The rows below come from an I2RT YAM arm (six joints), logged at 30 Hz.
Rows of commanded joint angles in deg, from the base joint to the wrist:
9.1 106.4 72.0 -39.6 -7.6 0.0
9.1 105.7 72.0 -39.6 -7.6 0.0
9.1 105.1 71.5 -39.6 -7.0 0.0
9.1 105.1 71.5 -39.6 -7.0 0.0
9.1 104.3 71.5 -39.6 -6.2 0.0
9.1 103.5 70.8 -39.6 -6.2 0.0
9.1 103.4 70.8 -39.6 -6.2 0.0
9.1 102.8 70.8 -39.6 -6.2 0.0
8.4 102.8 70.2 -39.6 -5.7 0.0
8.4 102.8 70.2 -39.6 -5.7 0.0
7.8 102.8 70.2 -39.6 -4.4 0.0
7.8 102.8 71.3 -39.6 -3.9 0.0
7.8 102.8 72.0 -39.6 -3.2 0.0
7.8 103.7 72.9 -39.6 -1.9 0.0
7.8 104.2 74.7 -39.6 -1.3 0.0
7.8 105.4 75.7 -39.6 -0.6 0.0
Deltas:
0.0 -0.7 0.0 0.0 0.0 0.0
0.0 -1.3 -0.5 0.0 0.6 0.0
0.0 -1.3 -0.5 0.0 0.6 0.0
0.0 -2.1 -0.5 0.0 1.4 0.0
0.0 -2.9 -1.2 0.0 1.4 0.0
0.0 -3.0 -1.2 0.0 1.4 0.0
0.0 -3.6 -1.2 0.0 1.4 0.0
-0.7 -3.6 -1.8 0.0 1.9 0.0
-0.7 -3.6 -1.8 0.0 1.9 0.0
-1.3 -3.6 -1.8 0.0 3.2 0.0
-1.3 -3.6 -0.7 0.0 3.7 0.0
-1.3 -3.6 0.0 0.0 4.4 0.0
-1.3 -2.7 0.9 0.0 5.7 0.0
-1.3 -2.2 2.7 0.0 6.3 0.0
-1.3 -1.0 3.7 0.0 7.0 0.0

